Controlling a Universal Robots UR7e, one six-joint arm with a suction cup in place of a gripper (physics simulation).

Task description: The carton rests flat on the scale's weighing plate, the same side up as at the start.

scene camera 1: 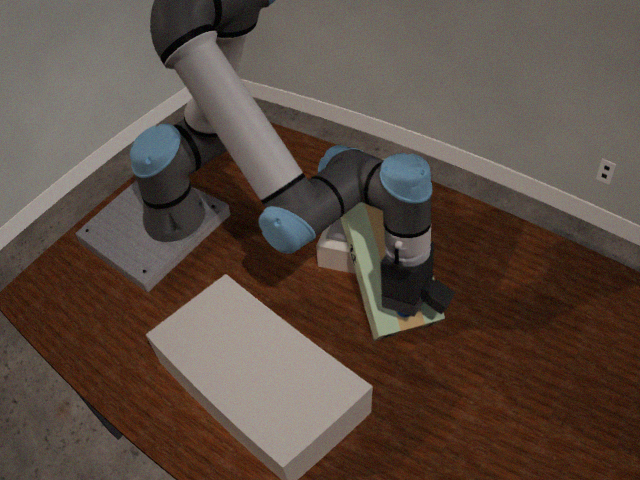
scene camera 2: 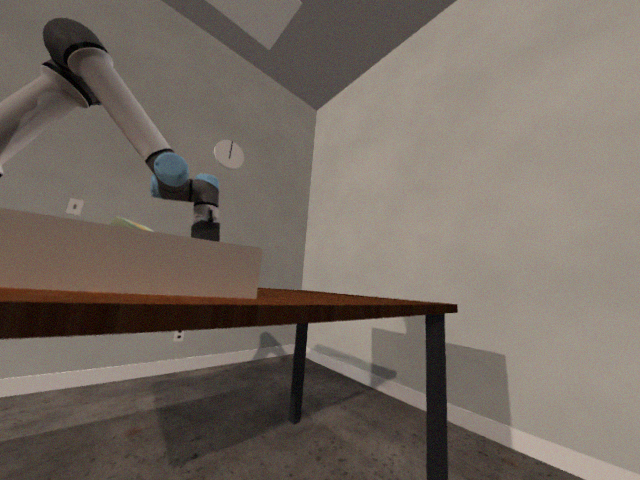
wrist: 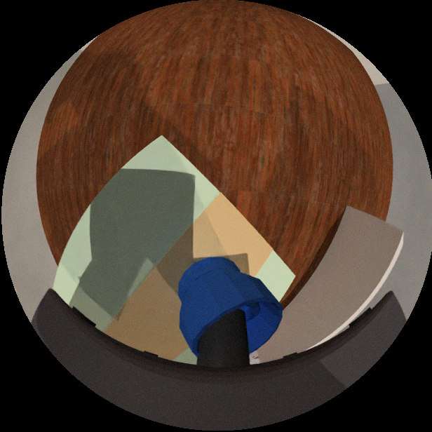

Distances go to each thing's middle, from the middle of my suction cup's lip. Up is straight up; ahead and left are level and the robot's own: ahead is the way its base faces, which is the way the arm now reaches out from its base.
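Here is the white scale [scene camera 1: 333, 252], and my suction cup is 40 mm above it, 180 mm past it and 200 mm to the right of it. As for the large white block [scene camera 1: 286, 400], counted from my suction cup I find it 30 mm below, 160 mm behind and 250 mm to the right.
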